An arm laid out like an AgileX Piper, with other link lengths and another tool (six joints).
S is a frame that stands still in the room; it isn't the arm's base.
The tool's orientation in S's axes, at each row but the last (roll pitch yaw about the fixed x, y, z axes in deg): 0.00 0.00 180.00; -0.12 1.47 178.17; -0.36 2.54 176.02; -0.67 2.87 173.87
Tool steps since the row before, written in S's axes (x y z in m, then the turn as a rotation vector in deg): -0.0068 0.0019 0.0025 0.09 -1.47 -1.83; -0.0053 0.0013 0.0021 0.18 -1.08 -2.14; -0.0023 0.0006 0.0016 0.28 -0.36 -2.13; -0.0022 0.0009 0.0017 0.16 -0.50 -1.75
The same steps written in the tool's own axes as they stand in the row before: 0.0068 -0.0019 0.0025 -0.09 1.47 -1.83; 0.0053 -0.0011 0.0022 -0.16 1.08 -2.14; 0.0023 -0.0004 0.0017 -0.21 0.35 -2.14; 0.0022 -0.0007 0.0018 -0.12 0.50 -1.75
